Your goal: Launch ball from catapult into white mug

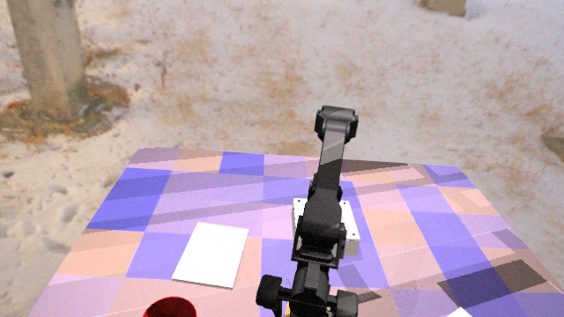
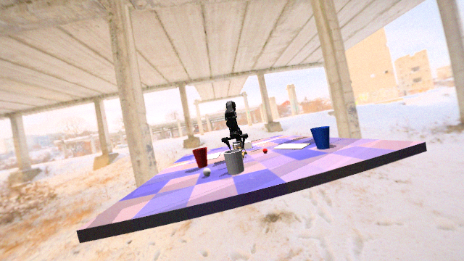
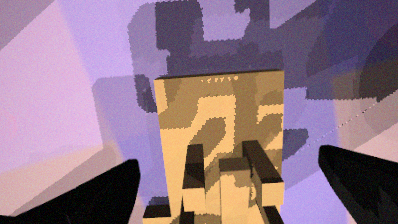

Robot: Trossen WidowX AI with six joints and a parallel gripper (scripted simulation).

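The red ball lies 18 cm to the left of my gripper tip, 6 cm ahead of it and 4 cm below it. The rest, counted from my gripper tip: red cup: 25 cm to the right, 3 cm below, 2 cm ahead; then tan wooden catapult: 6 cm behind, 4 cm to the left; then white mug: 27 cm ahead, 7 cm to the right, 3 cm below.
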